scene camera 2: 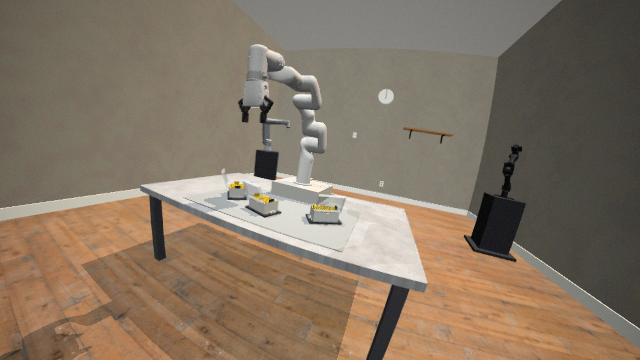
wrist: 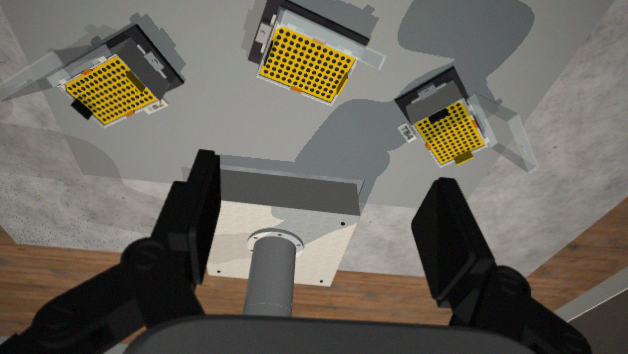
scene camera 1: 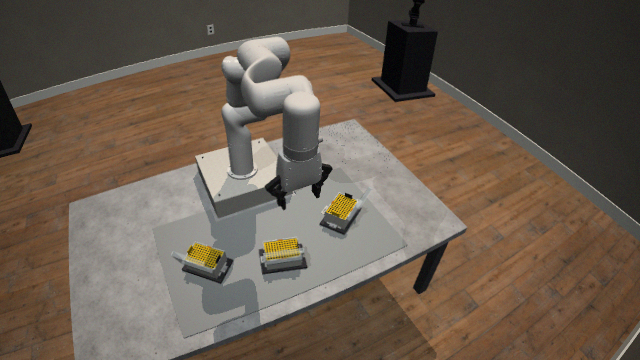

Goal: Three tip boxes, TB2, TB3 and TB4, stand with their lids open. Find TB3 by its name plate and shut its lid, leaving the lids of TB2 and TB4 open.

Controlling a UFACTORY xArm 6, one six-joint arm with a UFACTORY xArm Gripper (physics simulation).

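Places are measured from the arm's base along level axes (x right, y down, z ahead), in millimetres.
Pixels of known places: gripper, between the fingertips: [scene camera 2: 253, 122] [wrist: 325, 189] [scene camera 1: 299, 200]; arm's base, origin of its link: [scene camera 2: 302, 183] [wrist: 275, 244] [scene camera 1: 242, 170].
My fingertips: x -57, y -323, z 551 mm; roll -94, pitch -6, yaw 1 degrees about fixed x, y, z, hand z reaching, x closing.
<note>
For each thing: its top centre in the pictures, then the offset to it from my fingertips. Level surfaces: height alone.
- TB2, centre of its top: [wrist: 105, 99] [scene camera 1: 342, 203] [scene camera 2: 325, 205] dx -256, dy +329, dz -248 mm
- TB4, centre of its top: [wrist: 453, 141] [scene camera 1: 203, 252] dx +280, dy +329, dz -181 mm
- grey mat, height of its surface: dy +404 mm
- stone-look table, height of its surface: dy +407 mm
The middle tip box is TB3 [scene camera 1: 282, 250] [scene camera 2: 263, 205] [wrist: 307, 65]. Its yellow rack faces up, its clear lid [scene camera 2: 251, 187] [wrist: 372, 56] stands open, and its name plate is hidden. TB2 [scene camera 1: 342, 206] [scene camera 2: 325, 215] [wrist: 111, 91], right in both scene views and left in the wrist view, has its lid [scene camera 1: 366, 197] open and its plate [wrist: 156, 106] partly covered. TB4 [scene camera 1: 205, 257] [scene camera 2: 236, 191] [wrist: 450, 132], at the other end, has its lid [wrist: 507, 130] open and its plate [wrist: 407, 132] readable. My gripper [scene camera 1: 300, 200] [scene camera 2: 254, 121] [wrist: 325, 189] is open and empty, high above the table.
The boxes stand on a grey mat [scene camera 1: 330, 272] [scene camera 2: 320, 237] [wrist: 200, 115] on the stone-look table [scene camera 1: 110, 250] [scene camera 2: 385, 255]. The pale robot base block [scene camera 1: 215, 175] [scene camera 2: 295, 191] [wrist: 320, 250] stands behind the mat. Black pedestals [scene camera 1: 407, 60] [scene camera 2: 497, 225] stand away from the table.
</note>
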